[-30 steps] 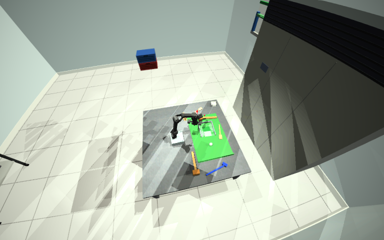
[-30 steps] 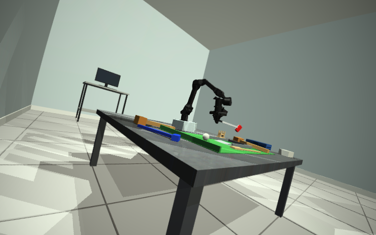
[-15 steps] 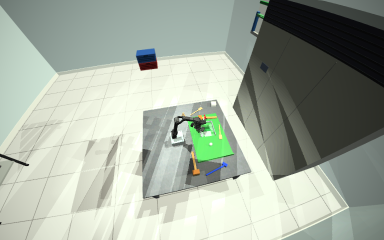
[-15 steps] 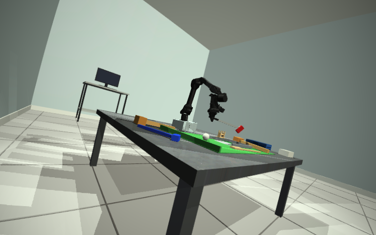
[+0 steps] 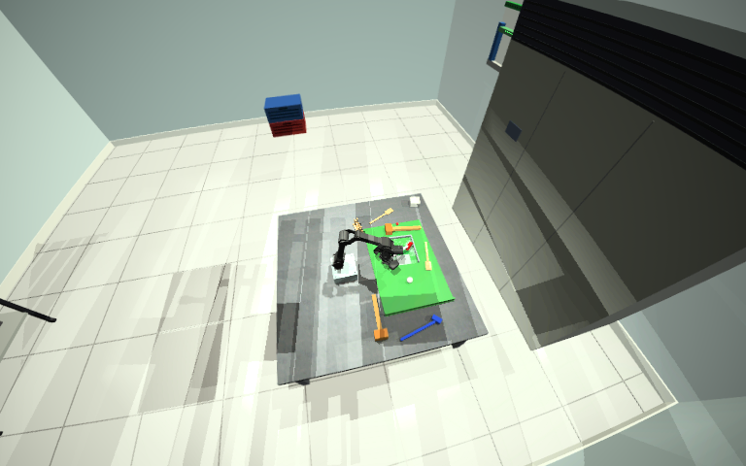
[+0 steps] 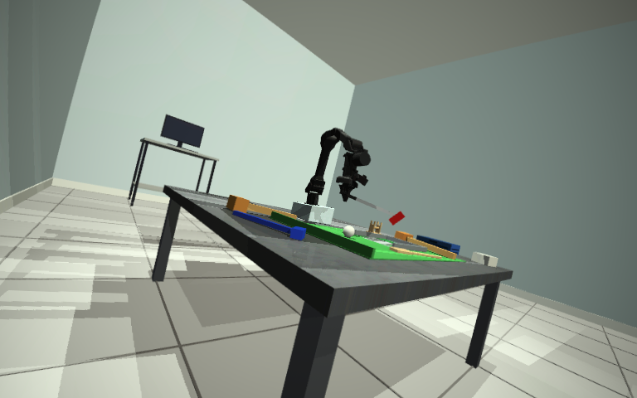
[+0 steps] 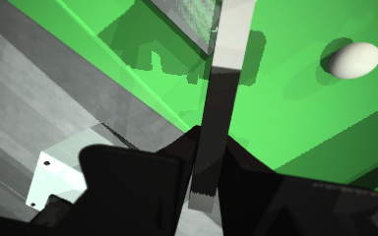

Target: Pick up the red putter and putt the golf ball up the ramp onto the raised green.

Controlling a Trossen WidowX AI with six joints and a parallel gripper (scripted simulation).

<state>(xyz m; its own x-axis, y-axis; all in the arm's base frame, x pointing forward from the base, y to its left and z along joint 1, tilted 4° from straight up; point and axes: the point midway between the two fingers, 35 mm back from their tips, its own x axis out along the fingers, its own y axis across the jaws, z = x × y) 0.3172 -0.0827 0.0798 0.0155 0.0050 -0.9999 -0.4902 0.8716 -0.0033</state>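
Right now the red putter is 100 mm ahead of my gripper tip, 60 mm to the left of it and 10 mm above it. From my gripper tip the other things lie so: white golf ball 150 mm ahead, 110 mm to the right, 110 mm below; wooden rack 440 mm to the left, 110 mm behind, 100 mm below; green mat 160 mm ahead, 130 mm below, 60 mm to the left.
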